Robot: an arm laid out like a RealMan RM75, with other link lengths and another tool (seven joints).
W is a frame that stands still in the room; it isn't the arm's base.
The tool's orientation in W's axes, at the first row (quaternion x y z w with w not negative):
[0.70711, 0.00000, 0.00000, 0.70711]
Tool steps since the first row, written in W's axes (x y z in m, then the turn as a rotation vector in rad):
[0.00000, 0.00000, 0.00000, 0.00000, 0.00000, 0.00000]
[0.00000, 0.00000, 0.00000, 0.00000, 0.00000, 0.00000]
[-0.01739, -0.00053, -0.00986, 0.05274, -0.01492, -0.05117]
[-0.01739, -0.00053, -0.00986, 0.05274, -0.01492, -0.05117]
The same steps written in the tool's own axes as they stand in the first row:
[0.00000, 0.00000, 0.00000, 0.00000, 0.00000, 0.00000]
[0.00000, 0.00000, 0.00000, 0.00000, 0.00000, 0.00000]
[-0.01739, -0.00986, 0.00053, 0.05274, -0.05117, 0.01492]
[-0.01739, -0.00986, 0.00053, 0.05274, -0.05117, 0.01492]

